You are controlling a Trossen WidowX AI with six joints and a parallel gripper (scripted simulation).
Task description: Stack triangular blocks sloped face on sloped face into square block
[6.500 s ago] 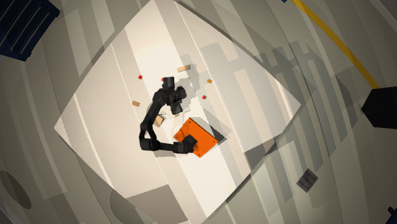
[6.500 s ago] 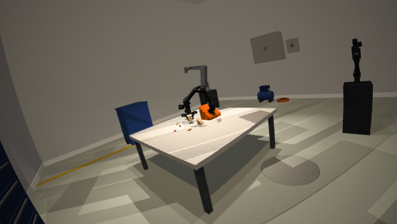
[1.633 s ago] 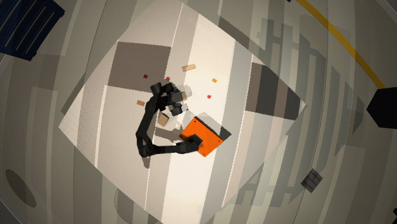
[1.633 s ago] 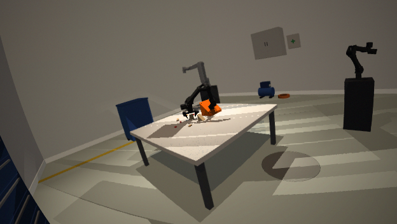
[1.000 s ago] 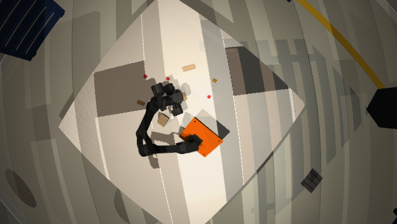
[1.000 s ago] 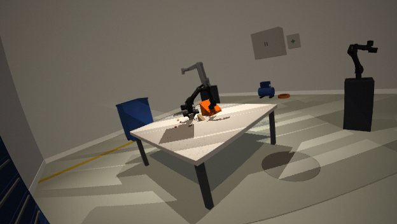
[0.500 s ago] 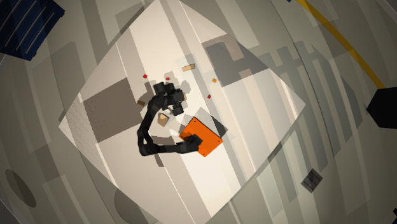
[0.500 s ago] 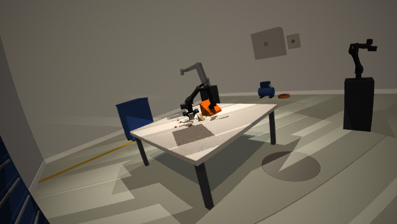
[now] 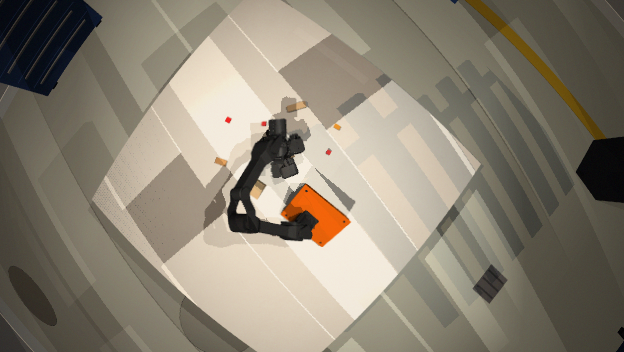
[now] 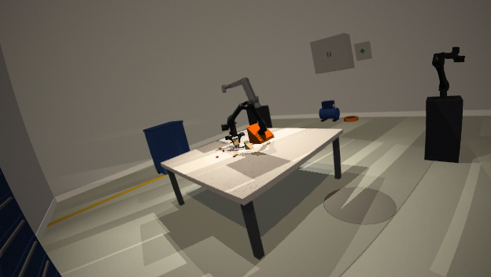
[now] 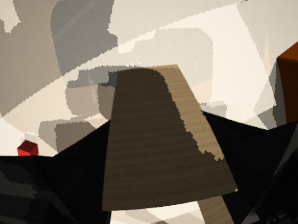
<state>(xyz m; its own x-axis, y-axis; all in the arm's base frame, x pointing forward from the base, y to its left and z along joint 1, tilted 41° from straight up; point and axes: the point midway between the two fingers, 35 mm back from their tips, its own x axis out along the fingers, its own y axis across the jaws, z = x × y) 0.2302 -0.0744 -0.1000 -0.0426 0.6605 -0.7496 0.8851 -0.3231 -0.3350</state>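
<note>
Now: the small orange cube 210 mm to the right of my gripper tip, 80 mm behind it and 20 mm below it. From my gripper tip the other things lie so: light wooden triangular block (10 mm to the left, 10 mm above).
</note>
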